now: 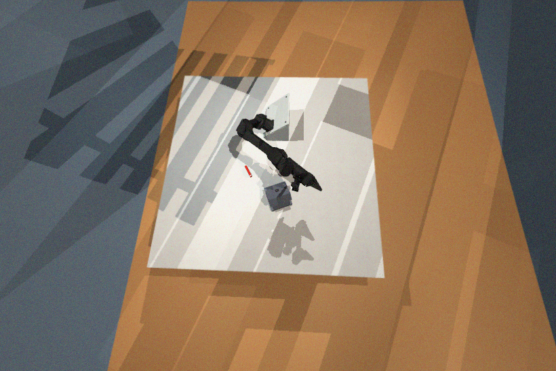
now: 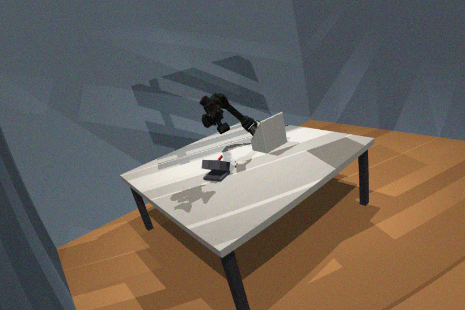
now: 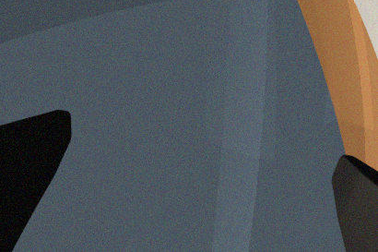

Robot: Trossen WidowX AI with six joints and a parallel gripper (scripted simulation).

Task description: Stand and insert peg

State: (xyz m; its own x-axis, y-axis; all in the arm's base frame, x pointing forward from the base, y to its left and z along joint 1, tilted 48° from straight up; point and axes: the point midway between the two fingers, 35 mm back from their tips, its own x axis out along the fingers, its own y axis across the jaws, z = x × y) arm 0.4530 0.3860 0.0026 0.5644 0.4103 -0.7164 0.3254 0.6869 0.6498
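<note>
Right now the red peg is 400 mm to the right of my gripper tip, 370 mm below it and 190 mm behind it. From my gripper tip the other things lie so: grey sloped panel (310 mm below, 220 mm to the right, 60 mm behind).
</note>
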